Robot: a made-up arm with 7 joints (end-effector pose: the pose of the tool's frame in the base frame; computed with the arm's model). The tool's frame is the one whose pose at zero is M. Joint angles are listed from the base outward.
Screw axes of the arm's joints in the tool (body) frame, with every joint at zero. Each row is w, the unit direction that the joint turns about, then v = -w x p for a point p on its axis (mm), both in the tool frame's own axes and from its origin. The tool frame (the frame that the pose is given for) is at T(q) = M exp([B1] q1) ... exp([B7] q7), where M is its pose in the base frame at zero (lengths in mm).
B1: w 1 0 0 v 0.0 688.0 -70.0
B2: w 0 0 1 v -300.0 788.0 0.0
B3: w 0 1 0 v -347.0 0.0 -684.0
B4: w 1 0 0 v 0.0 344.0 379.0
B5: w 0 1 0 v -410.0 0.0 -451.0
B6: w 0 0 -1 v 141.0 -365.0 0.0
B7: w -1 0 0 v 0.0 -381.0 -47.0
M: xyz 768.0 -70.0 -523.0 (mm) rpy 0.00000 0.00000 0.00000 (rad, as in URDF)
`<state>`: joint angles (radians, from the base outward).
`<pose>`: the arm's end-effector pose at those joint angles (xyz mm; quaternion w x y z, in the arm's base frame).
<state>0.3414 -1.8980 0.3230 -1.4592 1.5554 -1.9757 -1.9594</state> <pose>322.2 -549.8 -871.2 0.5050 -0.7239 0.0642 0.4656</pose>
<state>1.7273 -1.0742 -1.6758 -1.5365 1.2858 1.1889 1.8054</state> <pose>-57.5 167.0 -56.5 0.3282 0.0416 -0.9428 -0.0413</pose>
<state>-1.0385 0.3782 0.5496 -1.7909 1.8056 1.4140 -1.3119</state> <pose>370.6 -602.9 766.0 0.0965 -0.8401 -0.5281 -0.0770</pose>
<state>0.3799 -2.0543 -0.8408 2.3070 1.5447 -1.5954 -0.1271</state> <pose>-437.2 219.0 -16.2 0.5331 0.1902 -0.4522 0.6893</pose>
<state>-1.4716 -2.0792 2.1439 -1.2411 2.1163 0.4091 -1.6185</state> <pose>-128.1 73.7 3.5 0.1394 -0.1111 -0.4343 0.8830</pose>
